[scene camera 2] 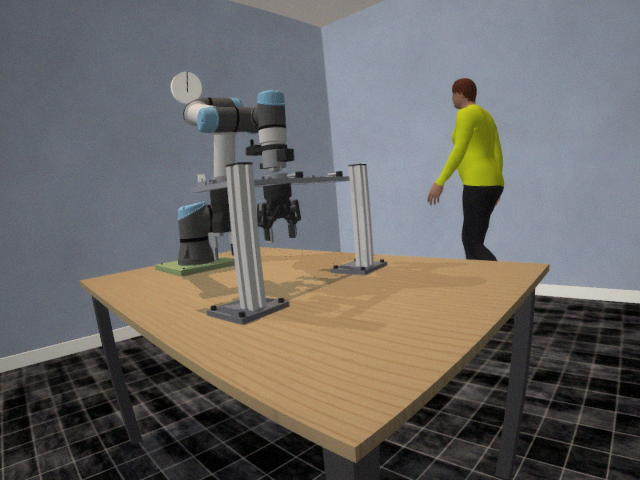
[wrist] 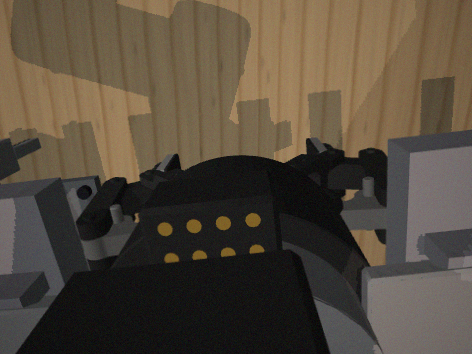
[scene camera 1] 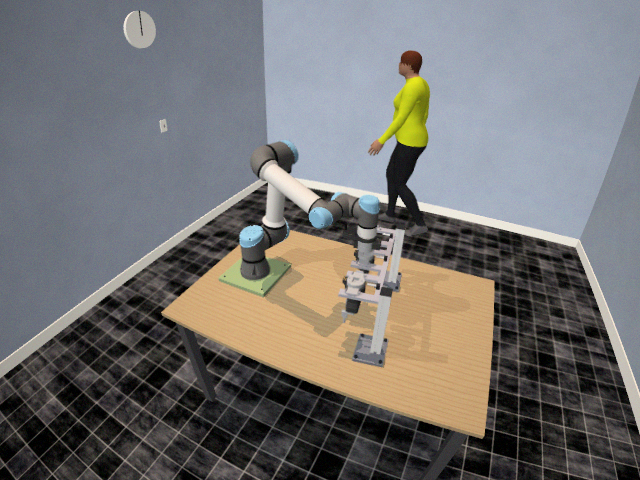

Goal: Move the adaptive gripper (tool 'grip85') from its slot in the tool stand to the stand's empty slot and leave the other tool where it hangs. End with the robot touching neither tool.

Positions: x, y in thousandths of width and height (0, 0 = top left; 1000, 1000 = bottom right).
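My parallel gripper (scene camera 2: 346, 466) and my adaptive gripper (scene camera 2: 435, 428) are visible; the wrist view (wrist: 495, 581) shows the adaptive gripper too. A tool stand (wrist: 893, 634) is also present.
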